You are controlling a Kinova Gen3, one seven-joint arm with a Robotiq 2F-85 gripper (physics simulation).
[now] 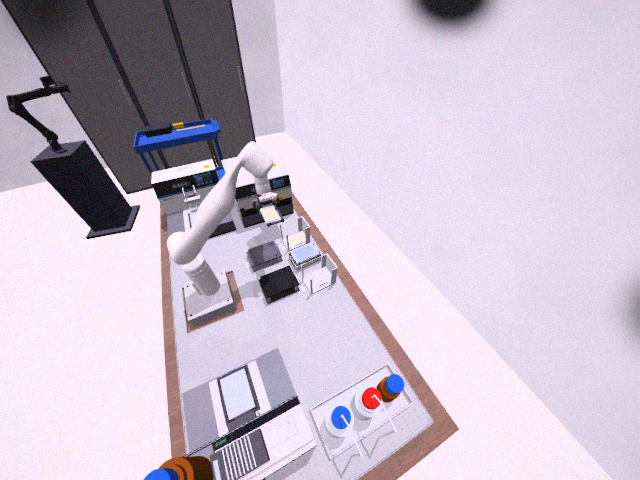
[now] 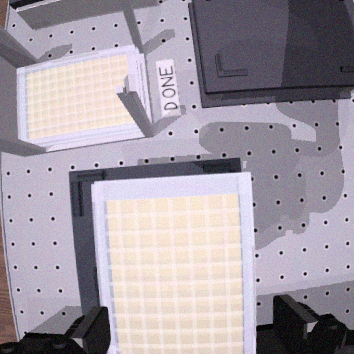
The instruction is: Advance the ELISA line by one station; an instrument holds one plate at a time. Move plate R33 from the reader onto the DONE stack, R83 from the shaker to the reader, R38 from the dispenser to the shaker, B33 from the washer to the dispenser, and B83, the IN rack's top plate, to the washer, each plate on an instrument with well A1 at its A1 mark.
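Places are measured from the arm's base along level axes (x right, y ahead, z up), in metres.
Where they show: gripper, between the fingertips: (image 1: 268, 212) (image 2: 191, 319); arm's base, origin of its link: (image 1: 210, 287).
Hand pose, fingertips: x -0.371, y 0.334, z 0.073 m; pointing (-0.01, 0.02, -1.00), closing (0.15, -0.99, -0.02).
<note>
Each offset is from my fingertips to the centre of the thing. "*": to the spot under its first point.
A cream-welled plate {dx +0.009, dy +0.009, dz -0.010 m} (image 1: 270, 213) (image 2: 175, 260) lies over the reader's dark tray {dx +0.009, dy +0.017, dz -0.023 m} (image 2: 85, 250), in front of the reader {dx -0.272, dy -0.030, dz +0.006 m} (image 1: 282, 181). My gripper (image 1: 268, 205) (image 2: 191, 319) is open, with one finger off each long side of this plate and a gap to both. Another cream-welled plate {dx +0.147, dy +0.120, dz -0.115 m} (image 1: 296, 239) (image 2: 77, 95) lies between the posts beside the DONE label {* dx +0.164, dy +0.033, dz -0.128 m} (image 2: 167, 88). A blue-tinted plate {dx +0.293, dy +0.136, dz -0.068 m} (image 1: 305, 253) sits between the two post racks. A pale plate {dx +0.841, dy -0.239, dz -0.053 m} (image 1: 237, 392) lies on the front instrument. No plate names can be read, and the A1 marks cannot be made out.
A dark grey block {dx +0.224, dy -0.081, dz -0.104 m} (image 1: 264, 254) (image 2: 270, 45) with L-shaped corner guides stands near the DONE rack. A black block {dx +0.427, dy -0.037, dz -0.095 m} (image 1: 279, 283) and an upright post rack {* dx +0.419, dy +0.230, dz -0.078 m} (image 1: 329, 268) stand nearer the front. Another instrument {dx -0.229, dy -0.419, dz +0.006 m} (image 1: 170, 195) stands at the back left. Capped bottles {* dx +0.993, dy +0.162, dz +0.055 m} (image 1: 371, 398) stand in a front tray.
</note>
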